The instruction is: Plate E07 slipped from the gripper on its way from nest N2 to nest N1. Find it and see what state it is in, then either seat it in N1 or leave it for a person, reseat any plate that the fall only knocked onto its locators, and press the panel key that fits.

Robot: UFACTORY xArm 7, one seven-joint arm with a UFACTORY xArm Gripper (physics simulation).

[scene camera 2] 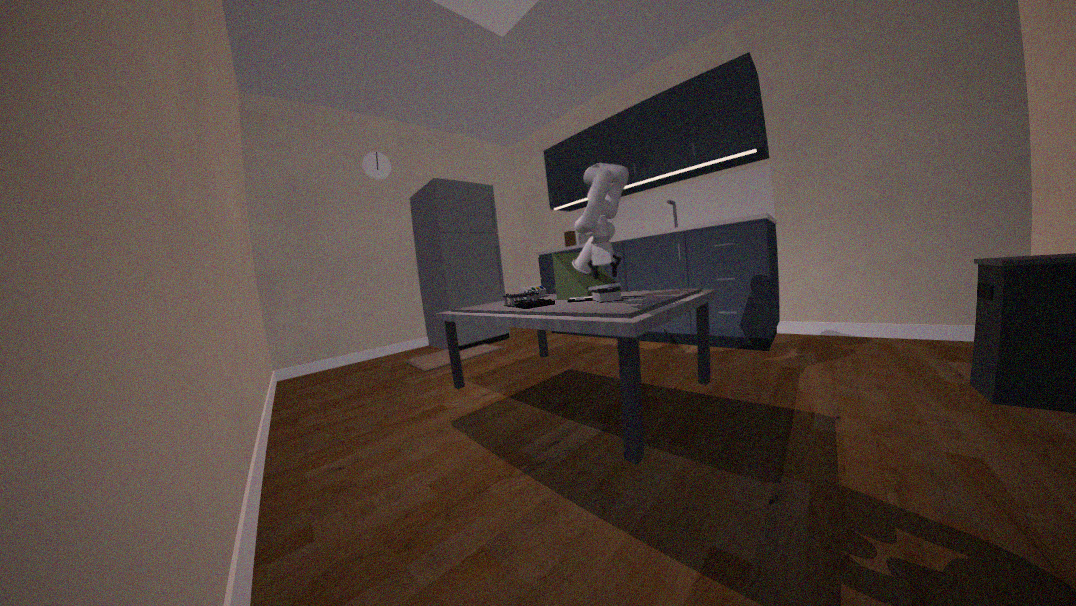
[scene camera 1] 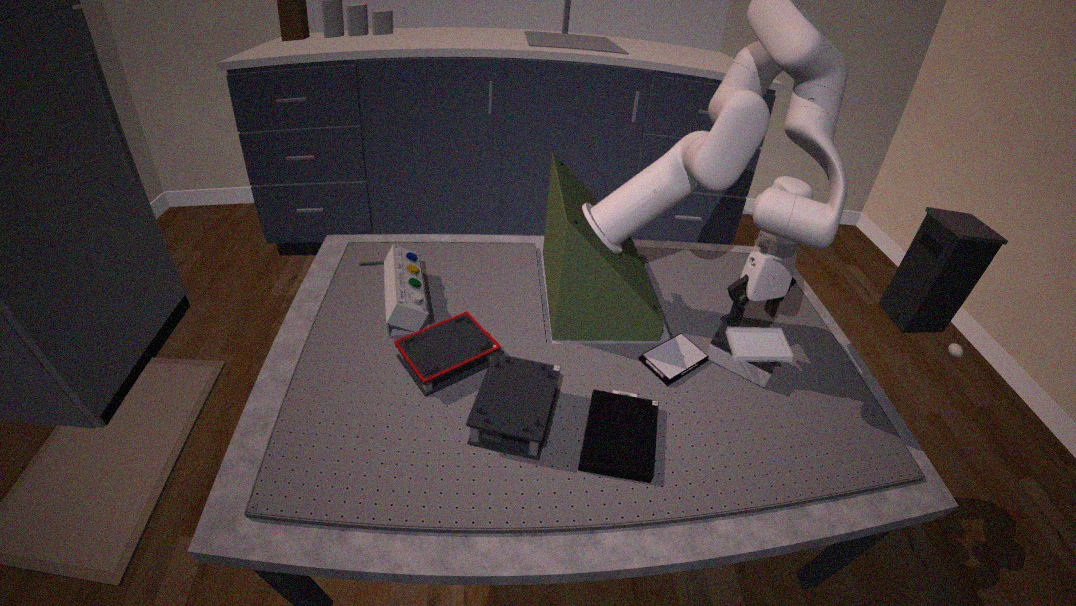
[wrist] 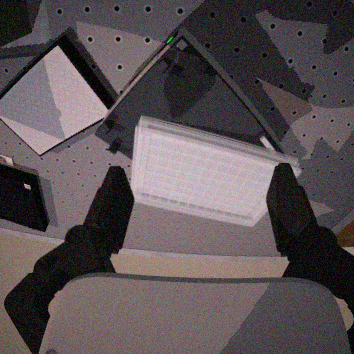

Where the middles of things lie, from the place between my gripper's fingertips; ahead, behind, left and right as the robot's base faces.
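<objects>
My hand, relative to the white card (scene camera 1: 747, 342): 40 mm short of it, 30 mm above it, 20 mm to the right of it. The shaker unit (scene camera 1: 719, 352), counted from my hand, is 70 mm below, 20 mm ahead and 10 mm to the left.
</objects>
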